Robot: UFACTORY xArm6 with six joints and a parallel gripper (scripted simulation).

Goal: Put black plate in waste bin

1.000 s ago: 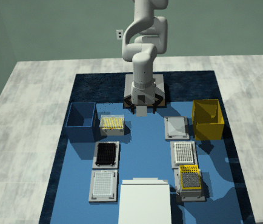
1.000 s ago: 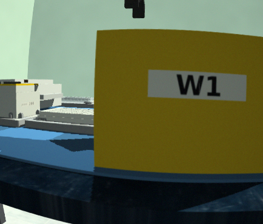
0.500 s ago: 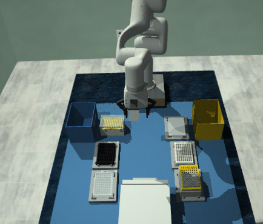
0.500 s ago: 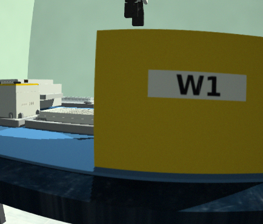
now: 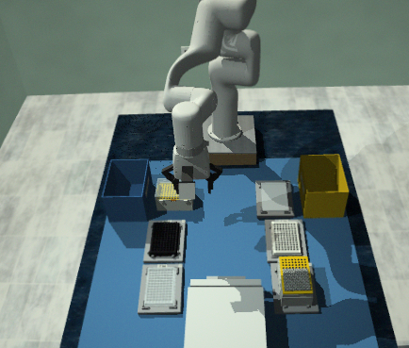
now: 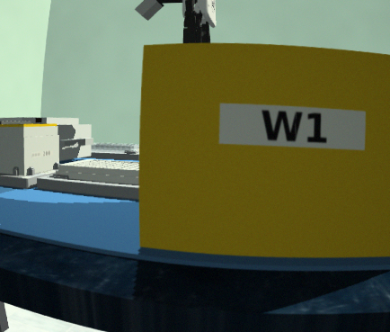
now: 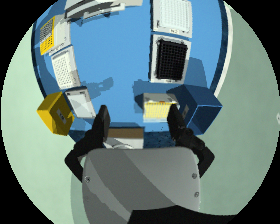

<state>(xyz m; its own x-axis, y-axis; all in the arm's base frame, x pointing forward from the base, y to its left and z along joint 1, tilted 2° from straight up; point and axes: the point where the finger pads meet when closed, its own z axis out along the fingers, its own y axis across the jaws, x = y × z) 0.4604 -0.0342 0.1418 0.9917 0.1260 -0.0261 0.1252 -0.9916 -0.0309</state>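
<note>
Now: hand 40 mm short of the black plate, 100 mm to the left of it and 190 mm above it. From my hand the other things lie so: blue bin (120 mm behind, 250 mm to the right, 180 mm below); then clear plate (210 mm ahead, 80 mm to the right, 190 mm below); then grey work nest (40 mm ahead, 100 mm to the right, 210 mm below).
</note>
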